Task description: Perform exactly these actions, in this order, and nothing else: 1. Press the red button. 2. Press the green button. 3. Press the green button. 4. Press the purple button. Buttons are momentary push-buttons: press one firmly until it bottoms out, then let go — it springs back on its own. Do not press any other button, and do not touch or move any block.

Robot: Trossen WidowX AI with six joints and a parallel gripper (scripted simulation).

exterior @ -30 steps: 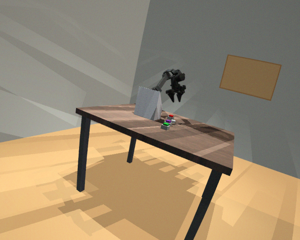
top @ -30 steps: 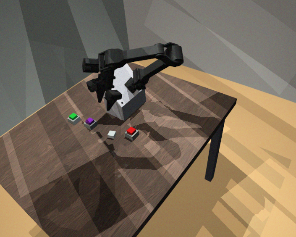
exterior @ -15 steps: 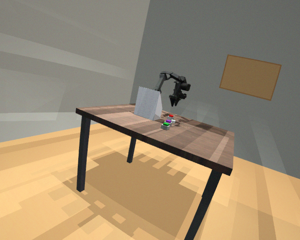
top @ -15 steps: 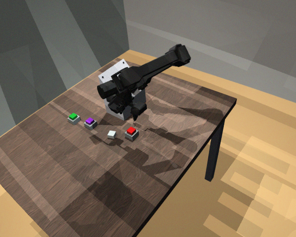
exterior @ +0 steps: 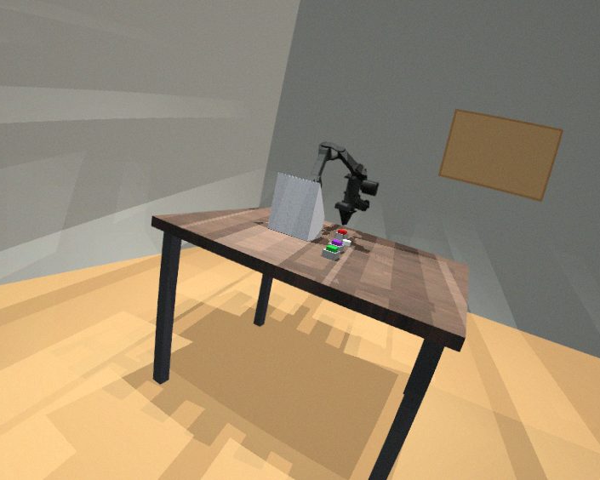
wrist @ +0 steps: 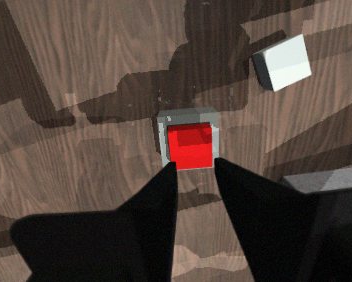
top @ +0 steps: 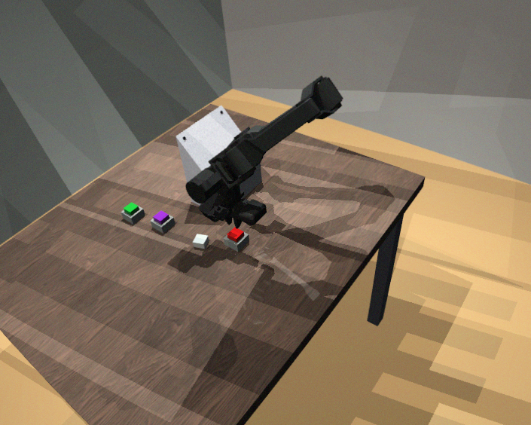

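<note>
Now: the red button 3 cm below my gripper tip. Also, from my gripper tip: green button: 5 cm ahead, 34 cm to the right, 3 cm below; then purple button: 4 cm ahead, 23 cm to the right, 3 cm below; then small white block: 5 cm ahead, 9 cm to the right, 6 cm below.
</note>
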